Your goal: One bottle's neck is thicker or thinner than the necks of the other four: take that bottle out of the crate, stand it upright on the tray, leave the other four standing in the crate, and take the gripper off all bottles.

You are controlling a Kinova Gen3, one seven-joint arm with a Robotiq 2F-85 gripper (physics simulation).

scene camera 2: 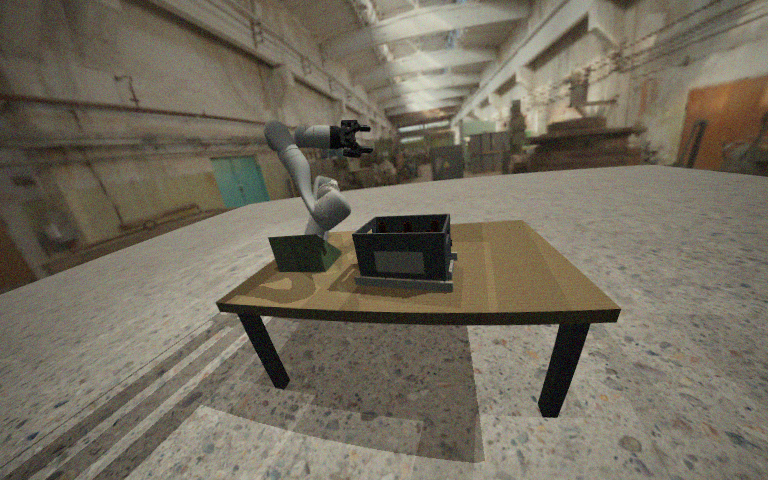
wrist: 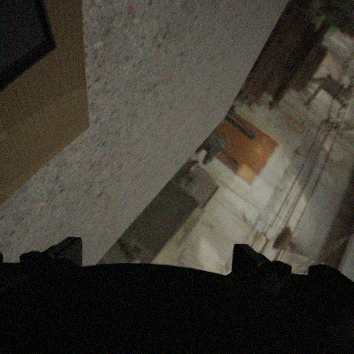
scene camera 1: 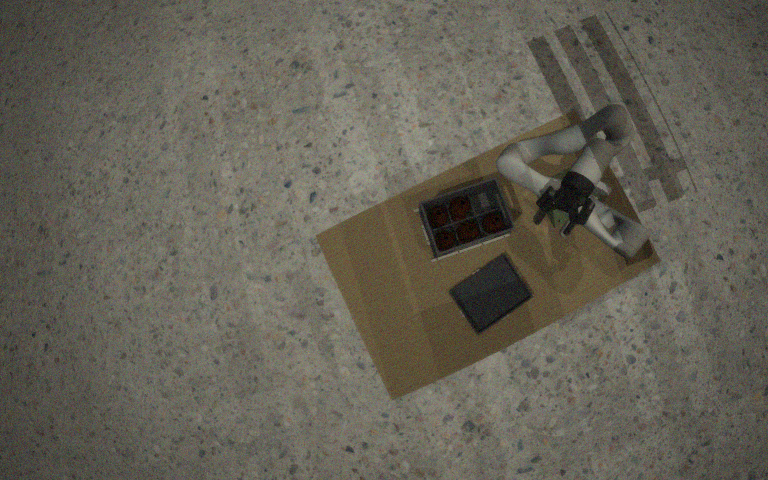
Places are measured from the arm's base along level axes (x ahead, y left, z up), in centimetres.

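Where they show: gripper, fingertip midpoint: [scene camera 2: 371, 139] [wrist: 156, 258] [scene camera 1: 547, 229]; arm's base at its link origin: [scene camera 2: 315, 245].
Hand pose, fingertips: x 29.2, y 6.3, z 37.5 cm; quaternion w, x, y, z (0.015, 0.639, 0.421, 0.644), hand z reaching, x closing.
Each offset is from my fingertips to the top centre of the thing. "spot": to the spot under its first point. Level surfaces: height alone.
The dark crate {dx +11.0, dy -14.0, dz -27.4 cm} [scene camera 1: 437, 252] [scene camera 2: 403, 240] stands on the table with six compartments. Five reddish-brown bottles stand in it, among them one bottle {dx +10.6, dy -18.7, dz -28.6 cm} [scene camera 1: 459, 207] in the upper middle compartment and one bottle {dx +2.1, dy -9.0, dz -28.6 cm} [scene camera 1: 493, 222] at the lower right; the upper right compartment holds no bottle. Their necks are too small and dark to compare. The dark tray {spot: dx +10.7, dy +14.6, dz -44.3 cm} [scene camera 1: 491, 293] lies flat on the table below the crate in the first scene view; a corner of the tray {spot: dx +15.3, dy +19.4, dz -44.4 cm} [wrist: 17, 30] shows in the wrist view. My gripper [scene camera 1: 553, 225] [scene camera 2: 371, 140] [wrist: 156, 258] is open and empty, high above the table and to the right of the crate.
A dark green wedge-shaped block [scene camera 1: 559, 218] [scene camera 2: 300, 253] stands on the table {dz -44.9 cm} [scene camera 1: 385, 316] [scene camera 2: 532, 283] near the arm's base. A light grey base strip {spot: dx +11.4, dy -24.4, dz -43.0 cm} [scene camera 2: 403, 283] runs under the crate's side. The crate's walls rise around the bottles.
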